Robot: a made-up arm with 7 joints.
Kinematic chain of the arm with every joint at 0, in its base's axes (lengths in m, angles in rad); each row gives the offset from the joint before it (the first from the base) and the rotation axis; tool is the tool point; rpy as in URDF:
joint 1: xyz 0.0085 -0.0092 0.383 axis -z
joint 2: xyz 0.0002 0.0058 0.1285 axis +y
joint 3: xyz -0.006 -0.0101 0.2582 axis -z
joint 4: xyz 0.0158 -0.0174 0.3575 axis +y
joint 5: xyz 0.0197 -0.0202 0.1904 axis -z
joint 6: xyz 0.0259 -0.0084 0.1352 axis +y
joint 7: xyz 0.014 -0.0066 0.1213 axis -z
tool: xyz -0.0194 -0.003 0.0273 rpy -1.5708 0 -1.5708
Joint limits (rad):
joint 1: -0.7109..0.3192
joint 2: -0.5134..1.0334
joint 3: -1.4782..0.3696
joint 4: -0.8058..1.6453
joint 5: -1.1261..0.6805
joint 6: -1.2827..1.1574
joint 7: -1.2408..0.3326
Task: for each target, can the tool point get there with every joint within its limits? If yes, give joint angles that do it. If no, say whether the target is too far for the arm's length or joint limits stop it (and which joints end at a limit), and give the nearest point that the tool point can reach.
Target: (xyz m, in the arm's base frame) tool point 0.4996 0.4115 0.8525
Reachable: yes | joints -0.4396 0.4603 -0.2595 1.3307 -0.9440 0.9393 -1.0179
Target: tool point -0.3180 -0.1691 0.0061
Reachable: no: joint limits stop it (at a limit: joint 1, joint 2, joint 3, joint 4, joint 6, joint 7) | nearest point 0.4341 -0.3479 0.4355 | short by 0.884 m
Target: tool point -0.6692 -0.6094 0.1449
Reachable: no: joint limits stop it (at a limit: joint 1, joint 2, joint 4, joint 6) | nearest point -0.4998 -0.4563 1.0454 | short by 0.929 m
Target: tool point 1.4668 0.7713 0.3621
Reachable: no: too far | nearest point 0.8741 0.4541 0.6358 | short by 0.726 m
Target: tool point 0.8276 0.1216 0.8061
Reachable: yes | joints 0.0907 0.6969 -0.6280 1.1459 0.3122 0.2720 -0.6480
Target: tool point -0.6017 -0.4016 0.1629
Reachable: no: joint limits stop it (at a limit: joint 2, joint 4, joint 6) | nearest point -0.5583 -0.3737 1.0448 | short by 0.883 m
